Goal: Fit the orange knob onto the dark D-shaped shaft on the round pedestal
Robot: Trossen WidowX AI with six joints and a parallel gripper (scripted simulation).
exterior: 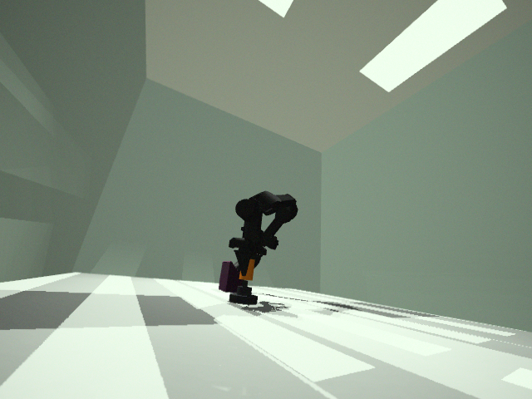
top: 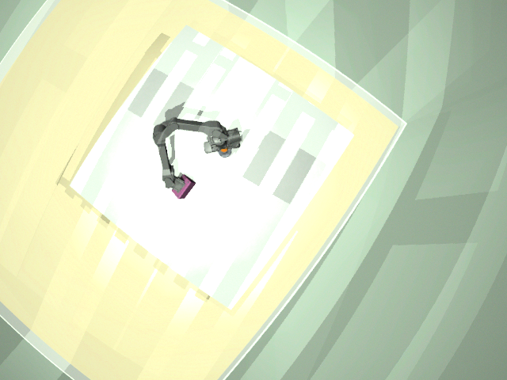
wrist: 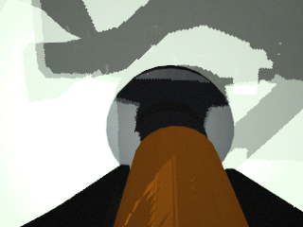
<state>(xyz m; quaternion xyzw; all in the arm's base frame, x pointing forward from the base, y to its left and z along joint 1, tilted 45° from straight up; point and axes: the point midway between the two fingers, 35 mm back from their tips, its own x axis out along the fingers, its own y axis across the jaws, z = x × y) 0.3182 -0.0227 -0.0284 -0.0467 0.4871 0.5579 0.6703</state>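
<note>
The orange knob is 20 mm above my gripper tip. The rest, counted from my gripper tip: round pedestal (40 mm below).
</note>
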